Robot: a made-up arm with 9 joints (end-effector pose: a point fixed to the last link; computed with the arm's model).
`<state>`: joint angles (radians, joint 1 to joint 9).
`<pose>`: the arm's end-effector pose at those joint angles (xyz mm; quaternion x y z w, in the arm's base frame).
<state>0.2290 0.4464 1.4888 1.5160 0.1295 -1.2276 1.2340 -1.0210 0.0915</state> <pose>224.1 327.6 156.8 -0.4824 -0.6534 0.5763 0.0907</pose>
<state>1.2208 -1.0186 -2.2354 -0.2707 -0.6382 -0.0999 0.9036 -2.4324 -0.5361</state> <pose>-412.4 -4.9 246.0 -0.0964 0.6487 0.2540 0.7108</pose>
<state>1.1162 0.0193 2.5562 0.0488 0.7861 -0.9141 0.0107 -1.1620 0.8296</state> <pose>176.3 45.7 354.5 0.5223 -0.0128 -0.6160 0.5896</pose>
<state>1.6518 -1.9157 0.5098 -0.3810 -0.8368 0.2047 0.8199 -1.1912 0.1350</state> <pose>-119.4 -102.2 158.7 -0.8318 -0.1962 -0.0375 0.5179</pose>
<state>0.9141 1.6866 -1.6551 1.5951 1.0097 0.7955 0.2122 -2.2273 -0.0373</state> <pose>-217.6 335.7 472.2 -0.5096 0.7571 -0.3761 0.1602</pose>
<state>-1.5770 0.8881 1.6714 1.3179 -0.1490 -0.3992 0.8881 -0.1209 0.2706</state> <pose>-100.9 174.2 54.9 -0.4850 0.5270 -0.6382 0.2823</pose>
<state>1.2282 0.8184 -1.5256 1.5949 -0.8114 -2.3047 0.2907 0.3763 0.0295</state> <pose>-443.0 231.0 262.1 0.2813 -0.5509 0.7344 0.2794</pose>
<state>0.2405 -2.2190 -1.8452 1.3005 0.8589 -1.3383 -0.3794 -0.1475 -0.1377</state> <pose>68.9 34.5 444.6 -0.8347 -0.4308 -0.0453 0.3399</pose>
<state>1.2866 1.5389 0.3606 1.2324 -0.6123 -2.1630 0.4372 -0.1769 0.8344</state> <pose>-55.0 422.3 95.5 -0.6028 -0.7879 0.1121 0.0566</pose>
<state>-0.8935 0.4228 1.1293 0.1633 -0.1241 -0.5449 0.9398 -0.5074 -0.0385</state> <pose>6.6 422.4 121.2 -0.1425 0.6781 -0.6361 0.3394</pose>
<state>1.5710 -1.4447 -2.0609 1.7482 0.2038 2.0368 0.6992 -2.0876 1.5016</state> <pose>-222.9 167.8 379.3 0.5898 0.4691 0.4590 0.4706</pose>
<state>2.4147 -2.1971 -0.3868 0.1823 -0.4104 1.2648 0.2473 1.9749 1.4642</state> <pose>-239.1 152.5 -260.4 0.5681 0.3905 -0.7214 0.0660</pose>
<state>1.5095 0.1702 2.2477 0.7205 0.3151 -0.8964 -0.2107 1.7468 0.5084</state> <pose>-275.5 134.8 378.9 0.1407 0.6841 0.6838 0.2113</pose>
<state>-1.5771 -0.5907 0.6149 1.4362 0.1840 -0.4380 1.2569 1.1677 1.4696</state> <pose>-186.4 233.9 6.1 0.3426 -0.8782 0.3075 0.1302</pose>
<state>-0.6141 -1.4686 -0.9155 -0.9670 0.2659 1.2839 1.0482 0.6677 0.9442</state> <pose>241.6 -43.7 638.5 -0.2270 -0.3207 -0.8431 0.3672</pose>
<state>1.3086 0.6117 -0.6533 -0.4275 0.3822 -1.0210 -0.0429 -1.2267 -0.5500</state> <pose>-288.1 244.3 467.1 0.2789 0.8497 0.0214 0.4470</pose>
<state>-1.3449 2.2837 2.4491 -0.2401 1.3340 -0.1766 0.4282 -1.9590 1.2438</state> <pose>-232.6 195.6 416.0 -0.1629 0.5670 0.6518 0.4765</pose>
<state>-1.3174 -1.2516 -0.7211 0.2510 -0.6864 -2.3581 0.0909 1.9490 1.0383</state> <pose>262.2 227.7 -75.1 -0.4867 -0.3524 0.7582 0.2532</pose>
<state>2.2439 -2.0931 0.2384 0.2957 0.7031 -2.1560 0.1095 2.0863 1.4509</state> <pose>-327.6 -149.6 63.7 -0.8449 0.4599 0.2636 0.0720</pose>
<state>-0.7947 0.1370 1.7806 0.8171 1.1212 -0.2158 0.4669 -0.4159 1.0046</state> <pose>137.6 285.7 -27.8 -0.3279 0.5322 -0.4204 0.6577</pose>
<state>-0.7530 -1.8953 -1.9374 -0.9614 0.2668 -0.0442 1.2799 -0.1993 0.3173</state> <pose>228.9 113.5 702.2 0.6364 -0.3324 -0.4095 0.5629</pose>
